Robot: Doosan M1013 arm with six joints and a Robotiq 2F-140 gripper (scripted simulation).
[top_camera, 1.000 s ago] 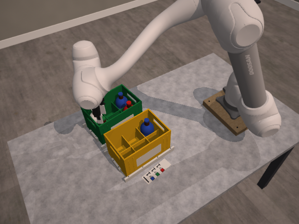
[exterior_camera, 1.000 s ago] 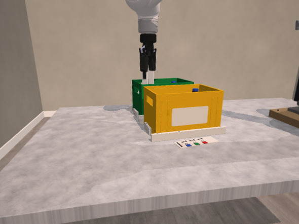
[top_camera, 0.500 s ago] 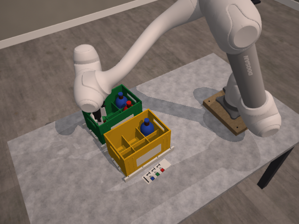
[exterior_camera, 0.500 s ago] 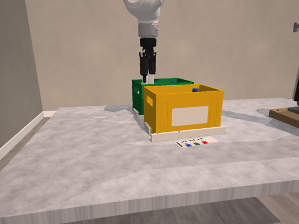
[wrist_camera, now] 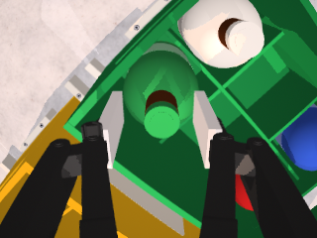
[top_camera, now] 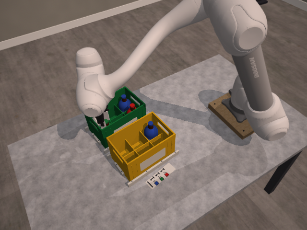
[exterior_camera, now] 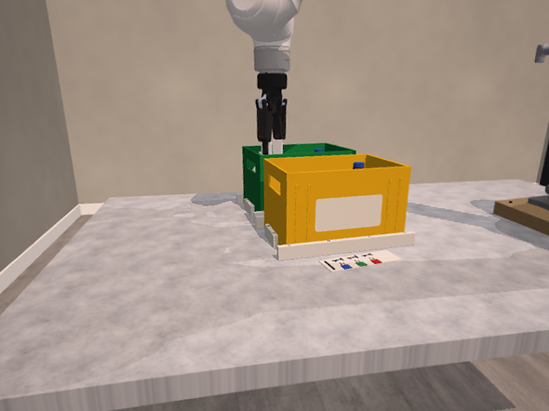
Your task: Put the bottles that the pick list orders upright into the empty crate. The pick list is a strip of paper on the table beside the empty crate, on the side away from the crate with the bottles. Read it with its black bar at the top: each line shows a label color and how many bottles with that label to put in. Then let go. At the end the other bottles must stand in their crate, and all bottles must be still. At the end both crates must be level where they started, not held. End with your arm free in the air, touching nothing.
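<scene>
The green bottle lies 80 mm below my hand. From my hand the other things lie so: green crate (90 mm below, 70 mm to the right, 70 mm behind); red-capped bottle (170 mm behind, 80 mm below, 50 mm to the right); white bottle (80 mm to the right, 80 mm below, 20 mm ahead).
</scene>
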